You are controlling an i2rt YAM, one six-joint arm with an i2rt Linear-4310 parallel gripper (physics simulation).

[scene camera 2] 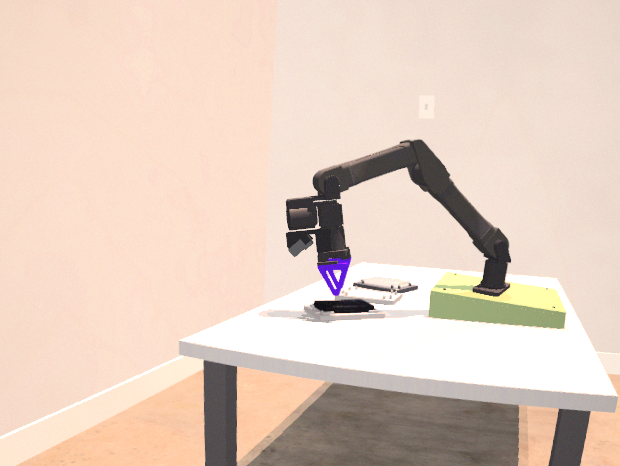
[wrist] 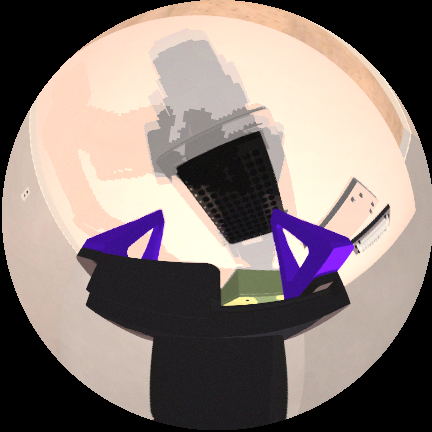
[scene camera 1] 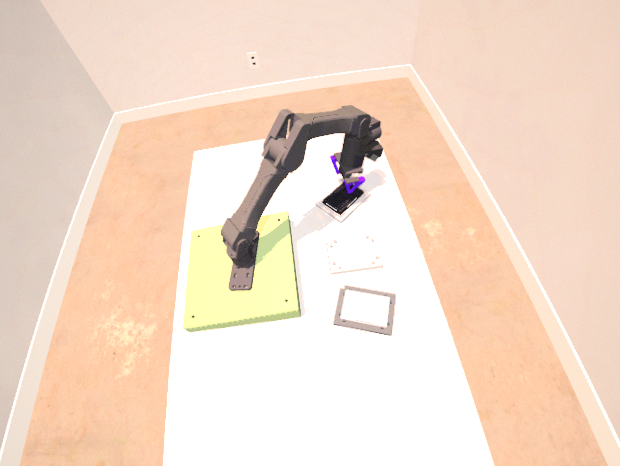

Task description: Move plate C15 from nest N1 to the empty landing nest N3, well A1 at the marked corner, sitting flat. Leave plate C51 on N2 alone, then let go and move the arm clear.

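A black well plate (scene camera 1: 342,199) (scene camera 2: 343,305) (wrist: 225,185) sits on a white nest (scene camera 1: 341,217) (scene camera 2: 350,316) at the table's far end in scene camera 1. My gripper (scene camera 1: 343,182) (scene camera 2: 335,294) (wrist: 217,214) is open and empty, a little above this plate; in the wrist view the right fingertip overlaps the plate's near right corner. An empty white nest (scene camera 1: 354,255) (scene camera 2: 380,299) (wrist: 350,200) with small pegs is in the middle of the row. A white well plate (scene camera 1: 367,308) (scene camera 2: 385,284) (wrist: 372,235) sits on a dark grey nest (scene camera 1: 363,328). Plate and nest labels and the A1 mark are not legible.
The arm stands on a yellow-green base block (scene camera 1: 270,280) (scene camera 2: 496,310) (wrist: 257,282) beside the row of nests. The white table (scene camera 1: 300,400) (scene camera 2: 400,350) carries everything. Walls stand beyond the table.
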